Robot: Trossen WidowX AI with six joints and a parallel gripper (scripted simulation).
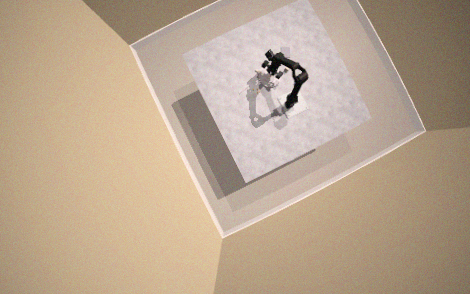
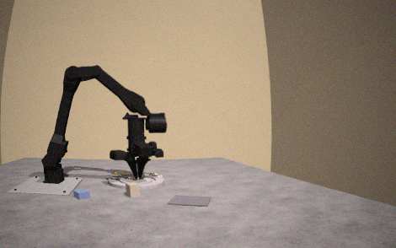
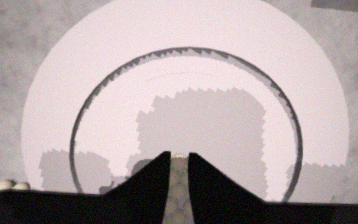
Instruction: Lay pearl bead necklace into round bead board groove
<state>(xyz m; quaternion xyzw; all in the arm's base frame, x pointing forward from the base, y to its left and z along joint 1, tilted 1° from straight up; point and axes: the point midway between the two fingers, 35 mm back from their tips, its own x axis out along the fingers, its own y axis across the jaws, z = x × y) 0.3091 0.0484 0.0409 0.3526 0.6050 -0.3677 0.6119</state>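
Now: the round bead board 1 cm to the left of my gripper tip, 1 cm below it and 1 cm behind it. The rest, counted from my gripper tip: flat grey plate: 22 cm to the right, 14 cm ahead, 1 cm below; cream cube: 16 cm to the right, 1 cm behind; blue block: 19 cm to the right, 16 cm behind, 1 cm below.
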